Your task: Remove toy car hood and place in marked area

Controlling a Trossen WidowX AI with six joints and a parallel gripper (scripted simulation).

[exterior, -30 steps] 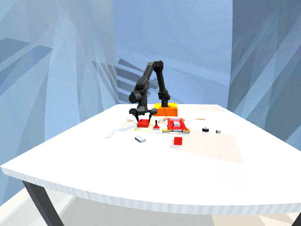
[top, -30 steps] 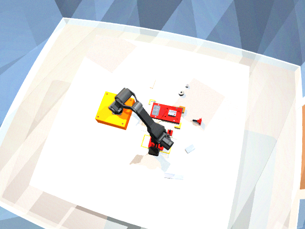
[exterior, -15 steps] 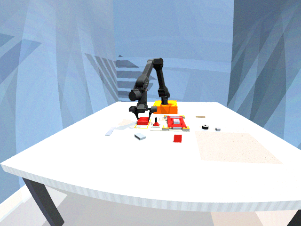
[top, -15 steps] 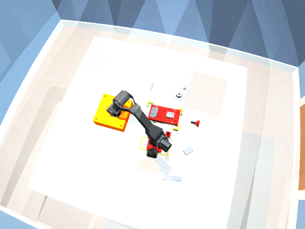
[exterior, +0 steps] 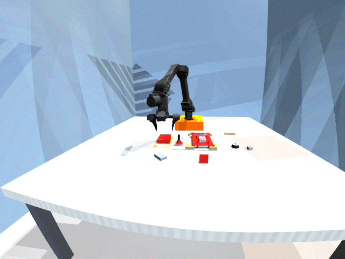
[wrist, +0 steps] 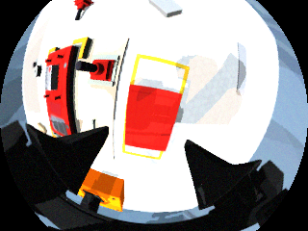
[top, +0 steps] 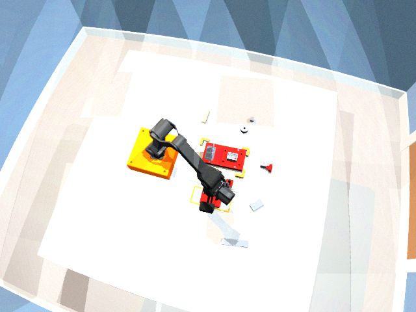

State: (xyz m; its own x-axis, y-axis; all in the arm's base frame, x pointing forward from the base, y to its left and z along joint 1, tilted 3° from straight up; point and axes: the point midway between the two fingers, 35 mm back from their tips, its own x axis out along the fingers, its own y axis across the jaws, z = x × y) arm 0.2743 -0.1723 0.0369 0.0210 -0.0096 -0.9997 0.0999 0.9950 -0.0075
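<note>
Now: the red hood 40 mm below my gripper tip. Also, from my gripper tip: wooden stick (80 mm behind, 430 mm to the left, 50 mm below); then thin grey strip (130 mm ahead, 190 mm to the right, 60 mm below); then black wheel (130 mm ahead, 380 mm to the left, 50 mm below).
</note>
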